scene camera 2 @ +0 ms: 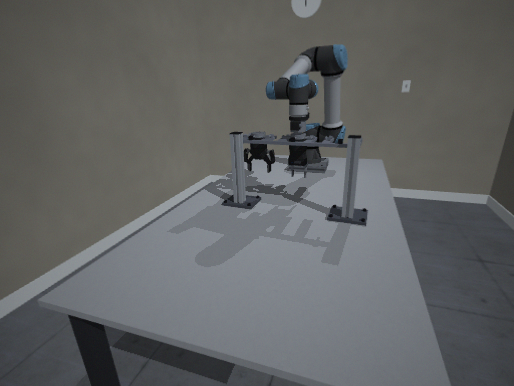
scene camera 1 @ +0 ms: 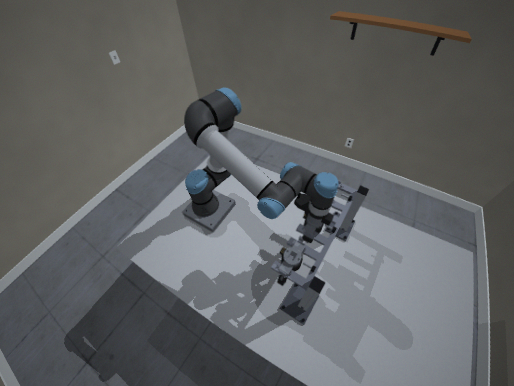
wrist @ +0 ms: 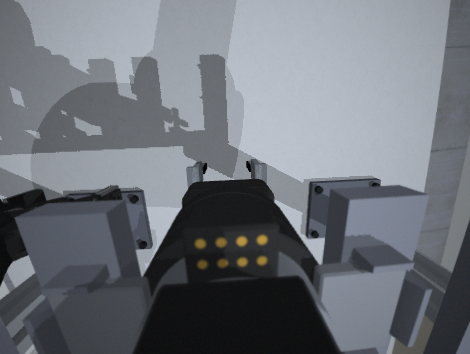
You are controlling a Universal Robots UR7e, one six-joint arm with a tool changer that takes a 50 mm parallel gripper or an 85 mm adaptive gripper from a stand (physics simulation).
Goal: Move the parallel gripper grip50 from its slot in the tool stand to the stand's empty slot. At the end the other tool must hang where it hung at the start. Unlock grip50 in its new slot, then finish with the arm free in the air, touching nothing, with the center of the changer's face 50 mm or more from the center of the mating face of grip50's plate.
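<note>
Looking through the wrist view, I see a parallel gripper grip50 point(wrist: 227, 230), and that same view gives me a tool stand point(wrist: 377, 227) as well.
</note>
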